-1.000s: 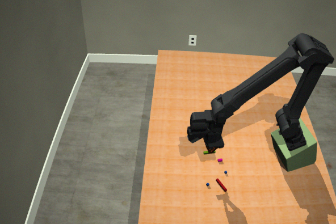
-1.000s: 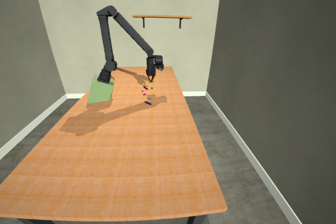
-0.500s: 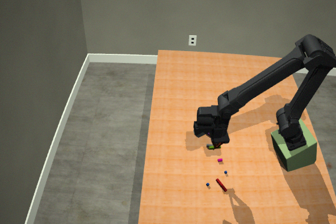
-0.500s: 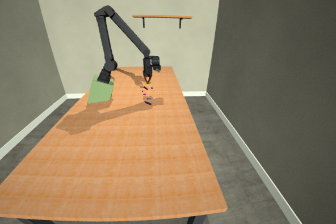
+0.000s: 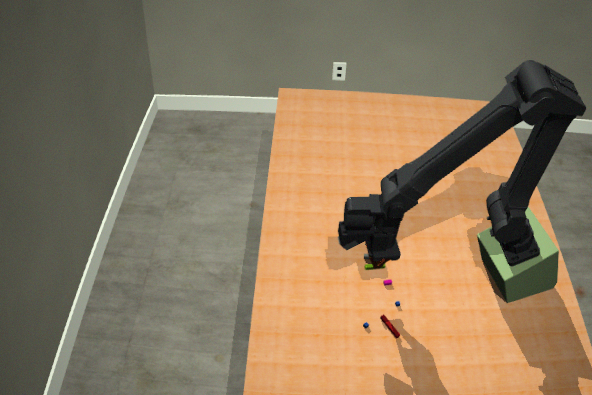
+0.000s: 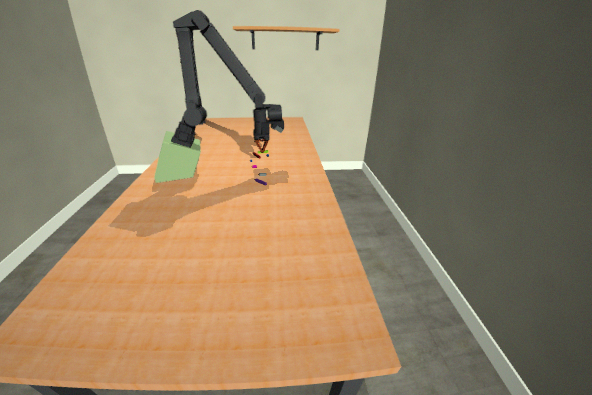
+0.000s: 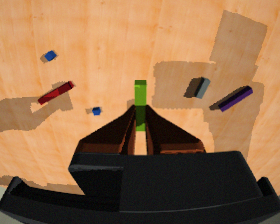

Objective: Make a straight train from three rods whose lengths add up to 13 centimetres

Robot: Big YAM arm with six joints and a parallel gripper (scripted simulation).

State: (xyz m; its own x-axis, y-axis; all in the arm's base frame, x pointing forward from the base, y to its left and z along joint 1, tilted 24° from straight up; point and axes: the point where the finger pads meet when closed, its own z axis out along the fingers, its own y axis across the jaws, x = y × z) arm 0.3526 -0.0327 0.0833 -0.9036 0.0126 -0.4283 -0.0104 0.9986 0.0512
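The magenta rod lies 8 cm below my hand and 4 cm behind it. Round my hand: lime rod (1 cm below); red rod (13 cm to the left, 8 cm below, 2 cm behind); grey rod (9 cm to the right, 8 cm below, 1 cm behind).
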